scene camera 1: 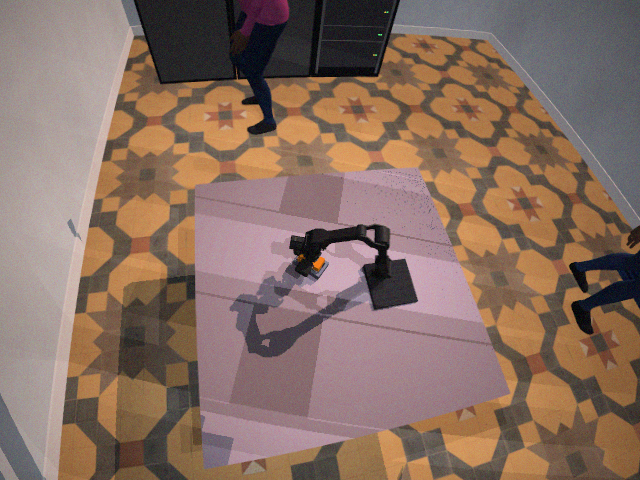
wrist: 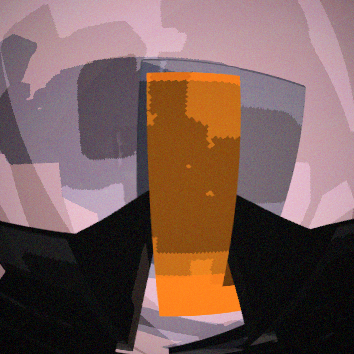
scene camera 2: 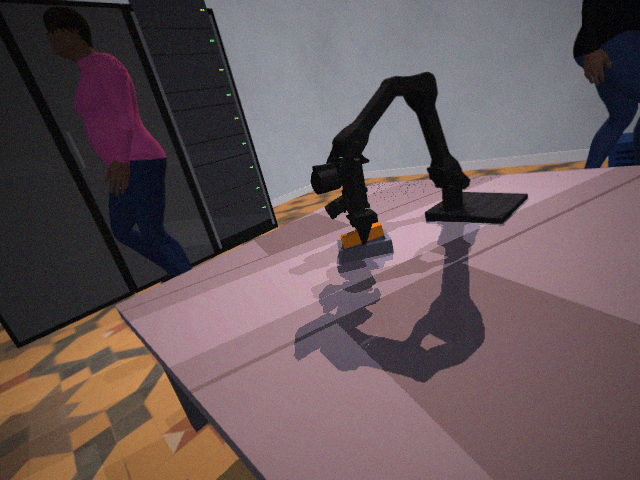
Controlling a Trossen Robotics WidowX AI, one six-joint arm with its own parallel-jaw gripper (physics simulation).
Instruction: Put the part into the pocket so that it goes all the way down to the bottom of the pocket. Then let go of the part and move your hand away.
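Frame: origin at the arm's base, x ahead, y left, z up, level; metres.
Seen in the pictures: gripper, fingertip midpoint: [scene camera 1: 309, 264] [wrist: 186, 195] [scene camera 2: 363, 242]; arm's base at its link origin: [scene camera 1: 380, 273] [scene camera 2: 452, 206].
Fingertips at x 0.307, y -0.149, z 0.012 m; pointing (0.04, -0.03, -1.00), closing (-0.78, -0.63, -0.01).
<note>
Pixels of each thing's top centre, then the offset from my fingertips to it. Level surfaces: height alone.
- orange block at its top centre: [wrist: 234, 243] [scene camera 2: 359, 226] [scene camera 1: 311, 258] dx -0.012, dy -0.010, dz +0.040 m
- low grey block at its top centre: [wrist: 218, 199] [scene camera 2: 362, 239] [scene camera 1: 311, 261] dx -0.015, dy -0.009, dz +0.001 m
- pinkish table at its surface level: dz -0.036 m
The part is an orange block [scene camera 1: 318, 264] [scene camera 2: 351, 239] [wrist: 194, 200]. My gripper [scene camera 1: 309, 262] [scene camera 2: 364, 238] [wrist: 186, 195] is shut on it across its narrow width. The pocket is in a low grey block [scene camera 1: 323, 272] [scene camera 2: 366, 251] [wrist: 270, 150] on the table, directly under the part. In scene camera 2 much of the part stands above the grey rim, and it looks slightly tilted along its length. In the wrist view more grey shows to the right of the part than to its left. The part covers the opening; whether its lower edge is inside is hidden.
The arm's black base plate [scene camera 1: 395, 289] [scene camera 2: 498, 206] stands on the pinkish table [scene camera 1: 392, 361] [scene camera 2: 289, 413], to the right of the grey block. Dark cabinets [scene camera 1: 188, 41] [scene camera 2: 56, 180] and a person in pink [scene camera 1: 261, 56] [scene camera 2: 111, 108] are behind the table. Another person [scene camera 1: 610, 279] [scene camera 2: 612, 77] is at the right.
</note>
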